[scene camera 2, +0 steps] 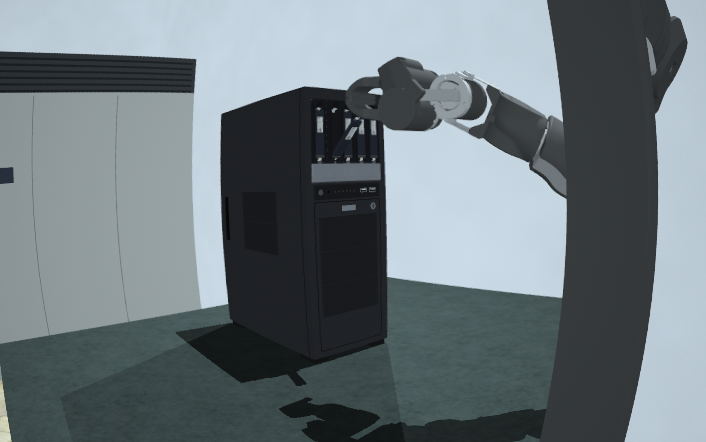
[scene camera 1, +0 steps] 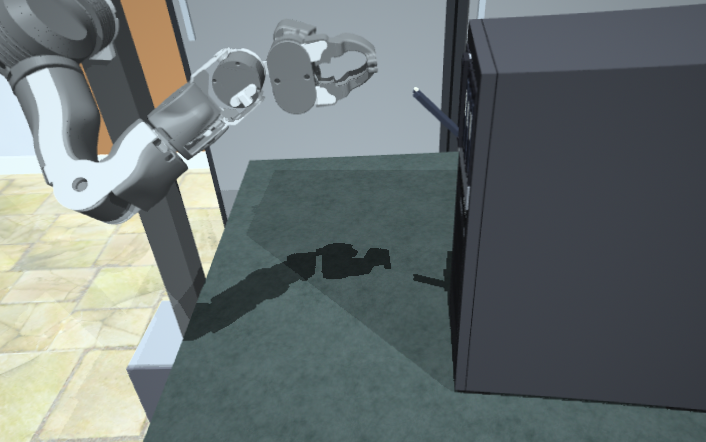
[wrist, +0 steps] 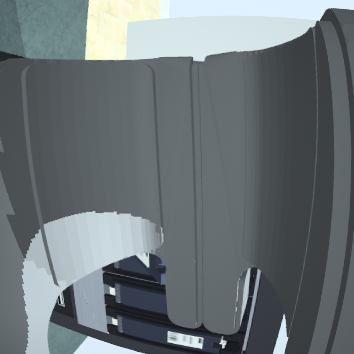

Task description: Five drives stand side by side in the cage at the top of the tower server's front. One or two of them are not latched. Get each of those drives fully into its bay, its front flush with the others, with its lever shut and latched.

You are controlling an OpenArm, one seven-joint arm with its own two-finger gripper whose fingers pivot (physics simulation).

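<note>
The tower server stands upright with five drives side by side in its top cage. The second drive from the left in scene camera 2 has its lever swung out, slanting up and outward from its lower end. I cannot tell whether that drive's body is flush. The leftmost drive and the fourth drive have levers lying flat. My gripper is shut and empty, in front of the cage and apart from it, higher than the lever's tip. Its fingers hide much of the cage in the wrist view.
The server stands on a green table top. A dark upright post stands on the arm's side. A pale cabinet is behind the server's left side. Below the cage is a grey strip.
</note>
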